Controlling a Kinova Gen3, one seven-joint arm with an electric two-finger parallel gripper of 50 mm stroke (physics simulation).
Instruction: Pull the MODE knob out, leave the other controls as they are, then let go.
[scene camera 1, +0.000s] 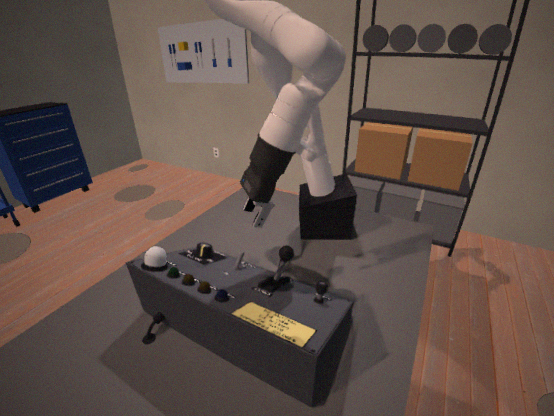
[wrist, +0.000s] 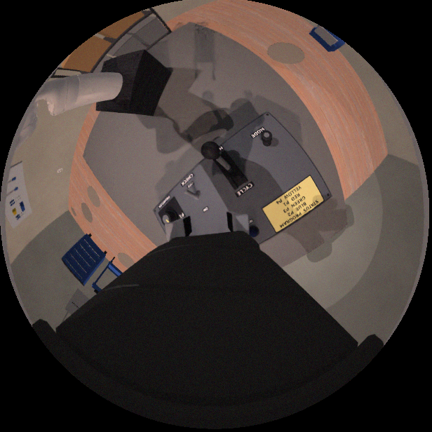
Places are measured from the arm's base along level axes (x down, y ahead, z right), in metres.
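Where they show: gripper, fingertip midpoint: (scene camera 1: 252, 218); arm's base at its link origin: (scene camera 1: 322, 190).
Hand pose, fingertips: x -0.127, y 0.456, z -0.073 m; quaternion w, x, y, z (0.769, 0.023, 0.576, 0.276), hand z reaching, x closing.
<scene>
Things, the pixels of their centre, and the offset from my fingertips. "spot": a spot on its surface instead.
- MODE knob at the middle of its body: (scene camera 1: 321, 287) dx +0.159, dy -0.053, dz -0.158 m
- grey control panel at the middle of its body: (scene camera 1: 241, 293) dx +0.198, dy +0.047, dz +0.009 m
- program dial at the middle of its body: (scene camera 1: 204, 250) dx +0.176, dy +0.006, dz +0.197 m
- black ball lever at the middle of its body: (scene camera 1: 286, 253) dx +0.137, dy -0.086, dz -0.032 m
- small toggle at the middle of its body: (scene camera 1: 239, 259) dx +0.172, dy -0.021, dz +0.080 m
- white dome at a spot on its surface: (scene camera 1: 155, 257) spot: dx +0.088, dy +0.162, dz +0.167 m
- yellow label at a spot on its surface: (scene camera 1: 275, 324) spot: dx +0.123, dy +0.117, dz -0.154 m
The MODE knob (scene camera 1: 321, 288) (wrist: 267, 136) is a small dark knob standing on the right end of the grey control panel (scene camera 1: 240, 345) (wrist: 295, 155) in the scene view. Whether it is in or out is too small to tell. My gripper (scene camera 1: 254, 212) (wrist: 208, 221) is open and empty. It hangs above the back of the panel, between the program dial (scene camera 1: 204, 251) (wrist: 170, 215) and the black ball lever (scene camera 1: 286, 253) (wrist: 210, 150), well away from the MODE knob. In the wrist view the fingers hide part of the panel near the dial.
The ball lever stands between my gripper and the MODE knob. A small toggle (scene camera 1: 240, 261) (wrist: 193, 191), a white dome (scene camera 1: 155, 257) and several coloured lamps are on the panel. A yellow label (scene camera 1: 275, 324) (wrist: 294, 204) lies at its front. A shelf rack (scene camera 1: 432, 56) stands behind.
</scene>
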